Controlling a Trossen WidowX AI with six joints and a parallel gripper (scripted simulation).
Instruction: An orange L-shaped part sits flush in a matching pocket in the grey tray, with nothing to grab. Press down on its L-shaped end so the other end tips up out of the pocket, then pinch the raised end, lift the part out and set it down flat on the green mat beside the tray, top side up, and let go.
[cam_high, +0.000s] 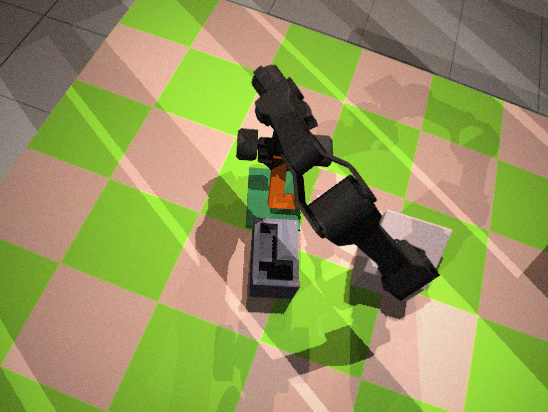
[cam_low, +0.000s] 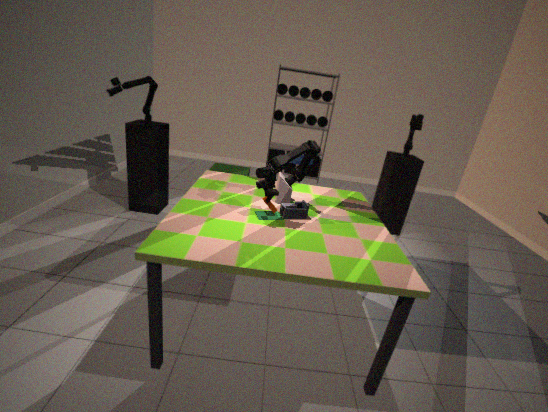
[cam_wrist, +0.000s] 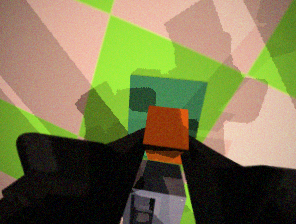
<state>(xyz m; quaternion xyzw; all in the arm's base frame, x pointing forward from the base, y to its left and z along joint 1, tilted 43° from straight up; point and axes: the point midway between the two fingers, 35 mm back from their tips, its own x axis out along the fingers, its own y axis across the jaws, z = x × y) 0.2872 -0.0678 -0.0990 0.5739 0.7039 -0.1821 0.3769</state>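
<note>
My gripper tip is 10 mm past the green mat, 20 mm to the right of it and 110 mm above it. Round my gripper tip: orange L-shaped part (20 mm behind, 20 mm to the left, 30 mm below).
</note>
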